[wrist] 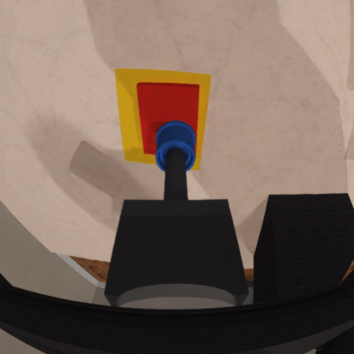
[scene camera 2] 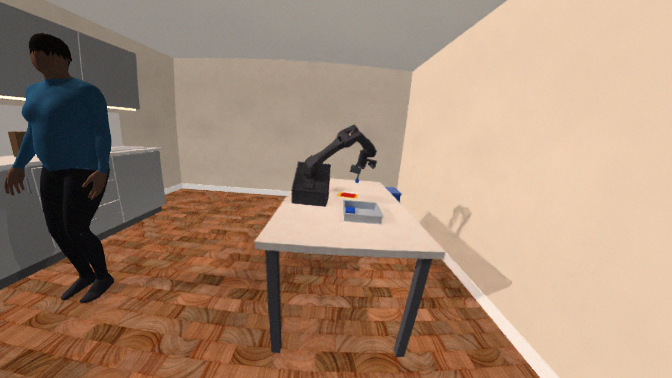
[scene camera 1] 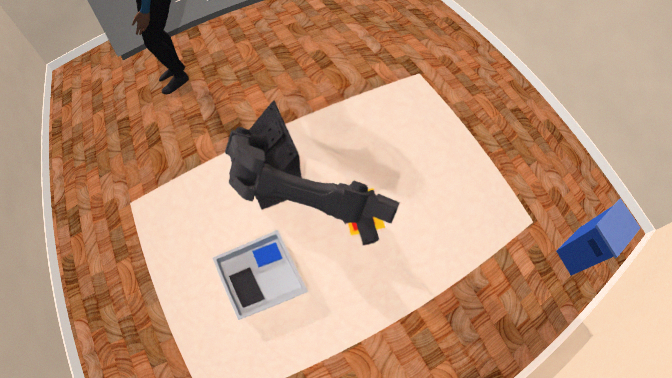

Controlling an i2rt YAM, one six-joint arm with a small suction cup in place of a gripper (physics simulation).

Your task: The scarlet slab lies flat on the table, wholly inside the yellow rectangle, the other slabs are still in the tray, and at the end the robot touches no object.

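Frame: origin at the arm's base, x left, y ahead, z down, level; millimetres.
Seen in the pictures: hand at its tool point: (scene camera 2: 356,182); arm's base at its link origin: (scene camera 2: 310,175) (scene camera 1: 263,145).
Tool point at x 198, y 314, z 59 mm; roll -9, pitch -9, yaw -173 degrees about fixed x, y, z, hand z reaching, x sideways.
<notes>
Offsets run from my tool point to a thing's top centre. "*": to the spot under its first point. Level surfaces: height alone.
The scarlet slab @[dz +111, dx +34, dy -53 mm] (scene camera 1: 354,226) (scene camera 2: 348,195) (wrist: 167,102) lies flat on the table inside the yellow rectangle @[* dz +121, dx +83, dy +9 mm] (scene camera 1: 380,224) (wrist: 128,115). In the wrist view yellow shows along all four sides, narrowest at the right; the blue cup covers the slab's lower right corner. My suction cup (scene camera 2: 357,180) (wrist: 175,145) is open, holds nothing and hangs above the slab, apart from it. The arm hides the cup and most of the slab in scene camera 1. The blue slab @[dz +109, dx -306, dy -27 mm] (scene camera 1: 268,254) (scene camera 2: 350,210) and the black slab @[dz +110, dx -413, dy +57 mm] (scene camera 1: 246,287) lie in the grey tray @[dz +72, dx -358, dy +40 mm] (scene camera 1: 282,280) (scene camera 2: 362,219).
The tray stands on the table @[dz +122 mm] (scene camera 1: 210,210) (scene camera 2: 345,242), nearer to scene camera 2 than the rectangle. The arm's black base (scene camera 2: 311,192) stands at the table's left edge in that view. A blue bin (scene camera 1: 597,240) stands on the floor, and a person (scene camera 2: 67,130) stands left of the table.
</notes>
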